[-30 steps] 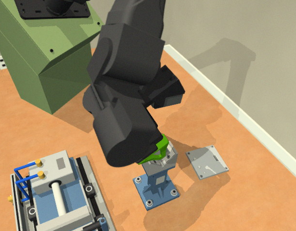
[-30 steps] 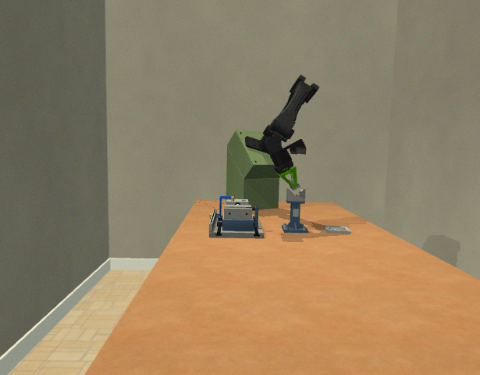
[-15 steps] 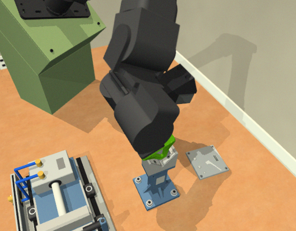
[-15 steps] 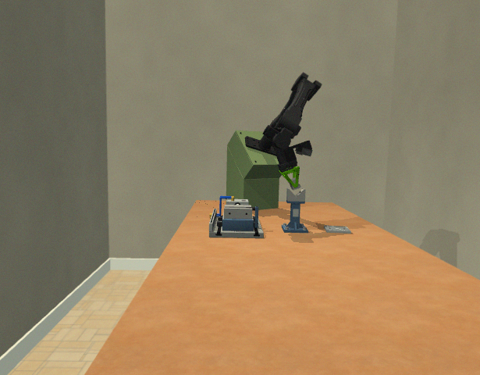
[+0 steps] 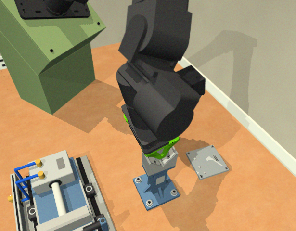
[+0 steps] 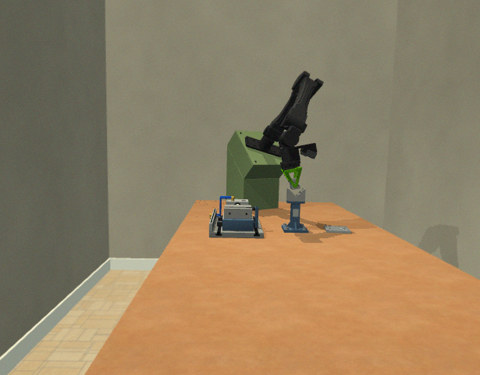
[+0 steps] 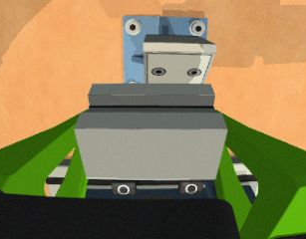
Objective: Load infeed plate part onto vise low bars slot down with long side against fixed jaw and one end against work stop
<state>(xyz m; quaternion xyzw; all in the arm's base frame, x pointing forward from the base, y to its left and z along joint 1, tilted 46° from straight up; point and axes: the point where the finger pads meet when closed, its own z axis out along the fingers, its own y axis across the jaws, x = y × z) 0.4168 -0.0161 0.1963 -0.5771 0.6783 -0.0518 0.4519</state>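
My gripper is now 10 mm to the right of the grey part. The rest, counted from my hand: moving jaw: 220 mm to the right, 100 mm below, 20 mm ahead; then work stop: 170 mm to the right, 90 mm below, 60 mm ahead; then white cylinder rod: 210 mm to the right, 100 mm below, 30 mm behind.
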